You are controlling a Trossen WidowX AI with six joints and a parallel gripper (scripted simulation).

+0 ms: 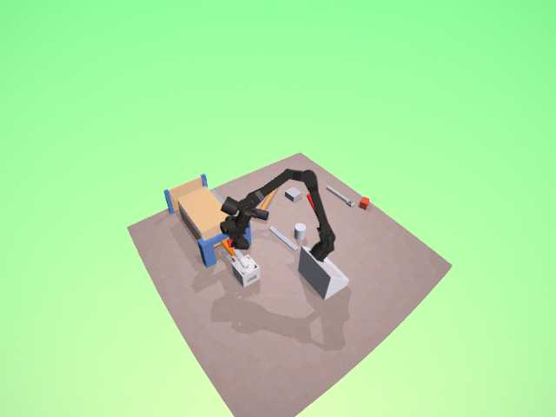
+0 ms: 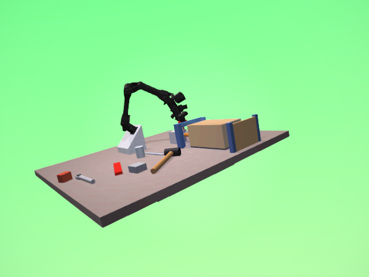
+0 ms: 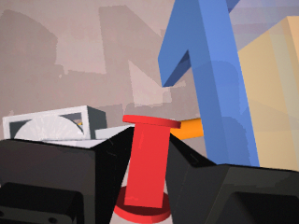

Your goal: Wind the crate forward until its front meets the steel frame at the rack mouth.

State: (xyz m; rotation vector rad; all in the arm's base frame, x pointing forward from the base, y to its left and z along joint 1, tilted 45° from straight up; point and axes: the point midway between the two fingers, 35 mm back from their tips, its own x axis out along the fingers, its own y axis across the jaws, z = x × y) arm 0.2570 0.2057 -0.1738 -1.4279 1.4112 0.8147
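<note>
Right now the winch handle is 40 mm behind my gripper tip, 30 mm below it and 20 mm to the right of it. Also, from my gripper tip: flat steel bar 290 mm to the right, 130 mm below, 10 mm ahead; then white winch 120 mm behind, 100 mm below, 30 mm to the right; then red grip 20 mm to the right.
</note>
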